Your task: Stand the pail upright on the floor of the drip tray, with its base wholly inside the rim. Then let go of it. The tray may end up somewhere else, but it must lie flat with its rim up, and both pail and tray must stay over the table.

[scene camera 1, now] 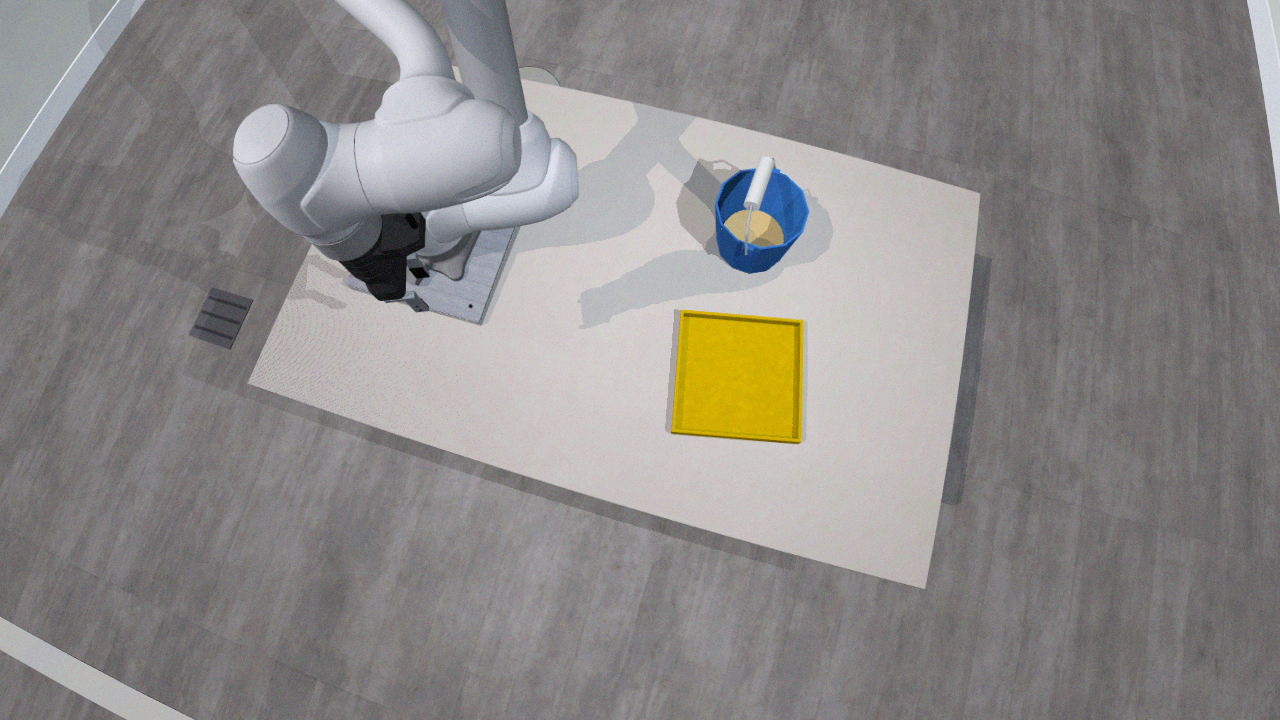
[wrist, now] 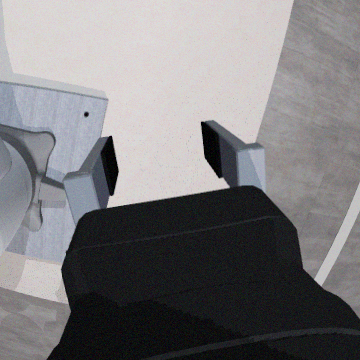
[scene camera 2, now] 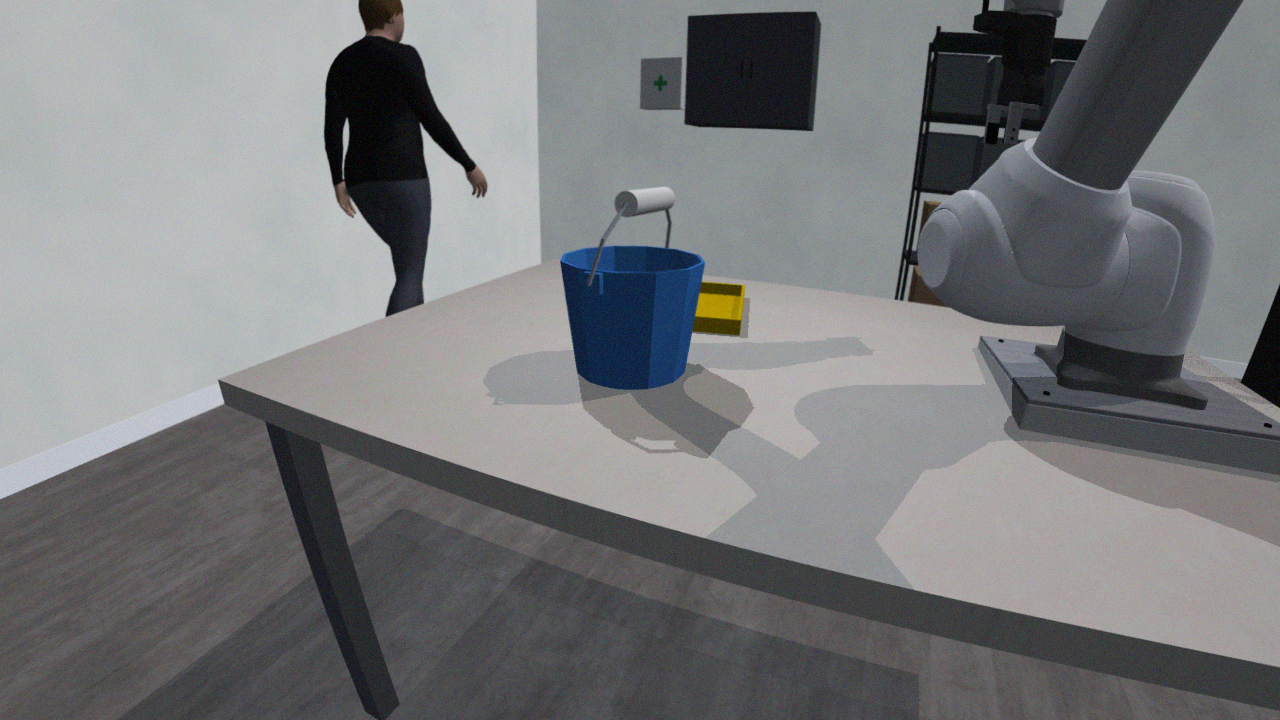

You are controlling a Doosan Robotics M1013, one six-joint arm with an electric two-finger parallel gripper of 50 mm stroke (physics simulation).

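A blue pail stands upright on the table, beside the tray and apart from it. Its wire bail is raised above the rim, with a white grip on top. A square yellow drip tray lies flat on the table with its rim up; it is empty, and the pail partly hides it in scene camera 2. My gripper is open and empty, high above the table near the arm's base, far from pail and tray.
The arm's base plate is at one end of the pale table. A person stands beyond the table. A dark wall cabinet and a shelf rack are in the background.
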